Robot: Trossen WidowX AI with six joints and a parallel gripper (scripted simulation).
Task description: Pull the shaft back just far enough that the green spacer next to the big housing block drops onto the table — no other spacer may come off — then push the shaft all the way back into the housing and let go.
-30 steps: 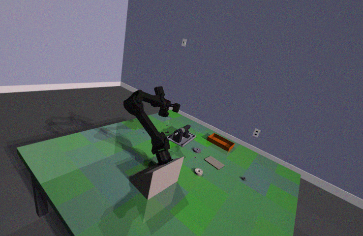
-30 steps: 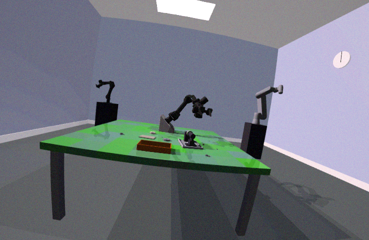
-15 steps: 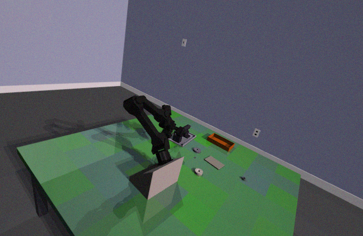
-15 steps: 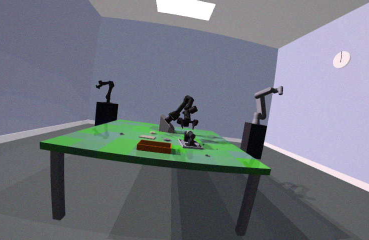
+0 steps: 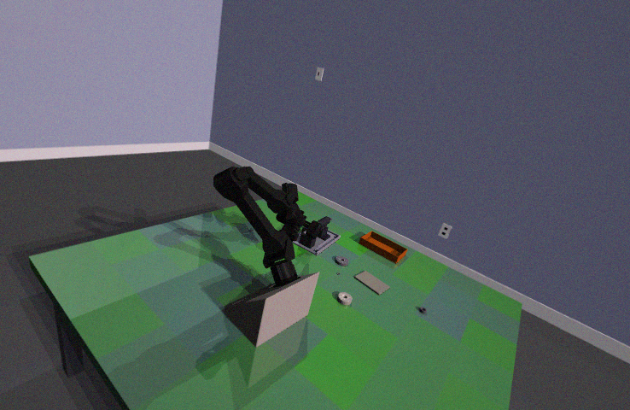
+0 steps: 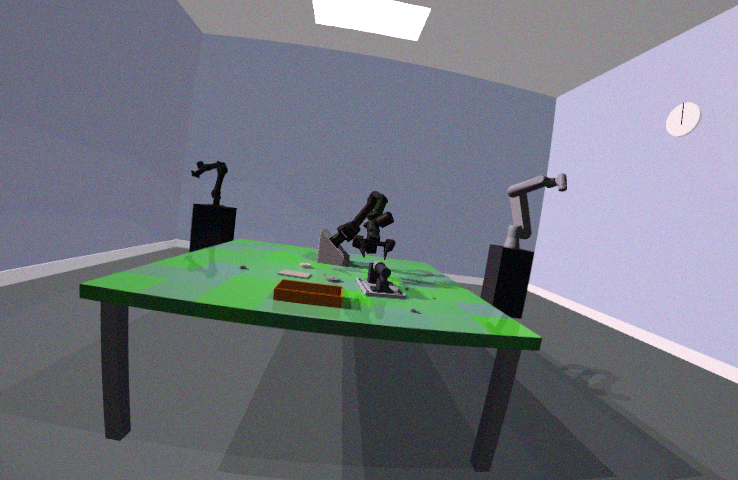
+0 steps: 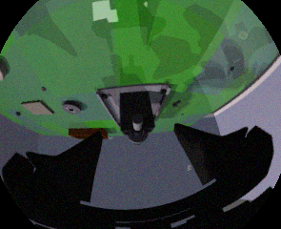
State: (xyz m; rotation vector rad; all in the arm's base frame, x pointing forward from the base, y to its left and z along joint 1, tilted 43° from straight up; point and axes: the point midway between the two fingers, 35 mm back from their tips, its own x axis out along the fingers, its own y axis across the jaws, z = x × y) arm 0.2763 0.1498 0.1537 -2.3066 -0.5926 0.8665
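My gripper tip is now 11 cm short of the thin green spacer, 2 cm to the right of it and 2 cm above it. From my gripper tip the other things lie so: white ring: 8 cm behind, 31 cm to the right, 9 cm below; then grey washer: 11 cm ahead, 16 cm to the right, 9 cm below; then flat grey plate: 10 cm ahead, 31 cm to the right, 9 cm below.
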